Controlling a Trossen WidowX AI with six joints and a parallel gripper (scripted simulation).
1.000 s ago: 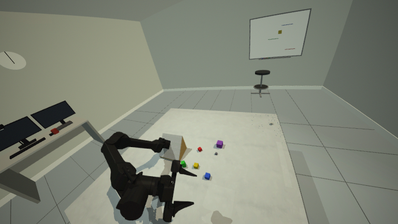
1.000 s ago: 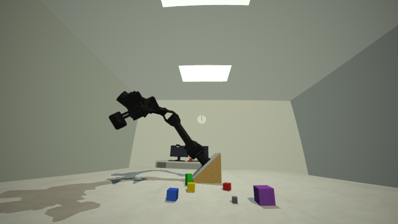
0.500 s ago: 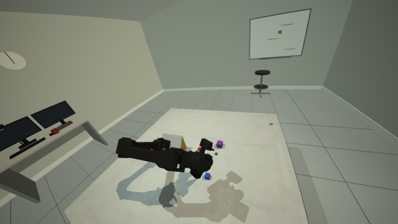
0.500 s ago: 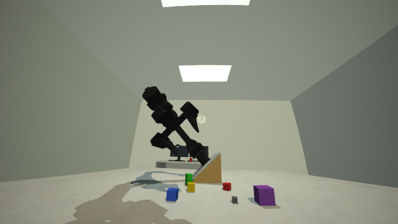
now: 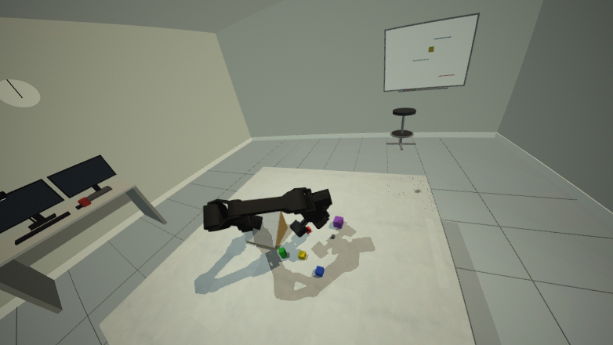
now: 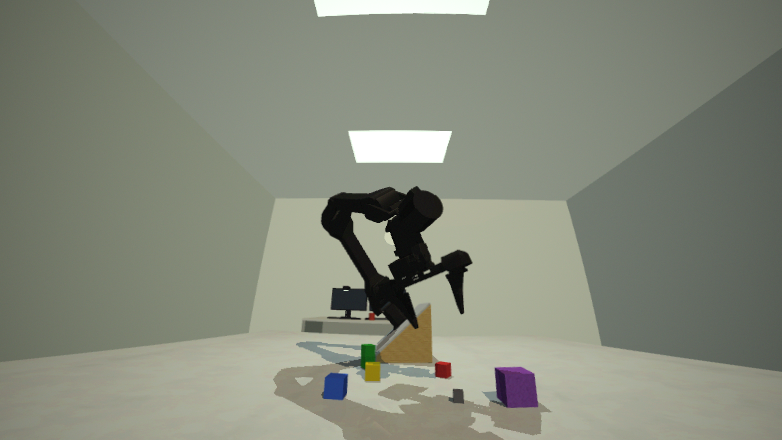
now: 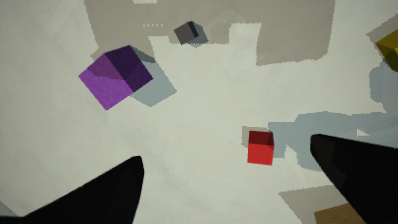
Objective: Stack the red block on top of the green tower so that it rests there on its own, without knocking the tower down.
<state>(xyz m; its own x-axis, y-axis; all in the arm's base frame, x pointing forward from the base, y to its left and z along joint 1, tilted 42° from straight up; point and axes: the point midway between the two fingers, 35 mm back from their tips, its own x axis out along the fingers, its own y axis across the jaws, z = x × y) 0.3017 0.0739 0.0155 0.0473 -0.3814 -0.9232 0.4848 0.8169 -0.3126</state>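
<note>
Right now the red block is 9 cm below my gripper tip, 6 cm behind it and 2 cm to the left of it. Also, from my gripper tip: yellow block: 12 cm to the right, 9 cm below, 4 cm behind; then small grey cube: 10 cm below, 7 cm ahead, 1 cm to the left; then purple block: 9 cm to the left, 8 cm below, 8 cm ahead.
</note>
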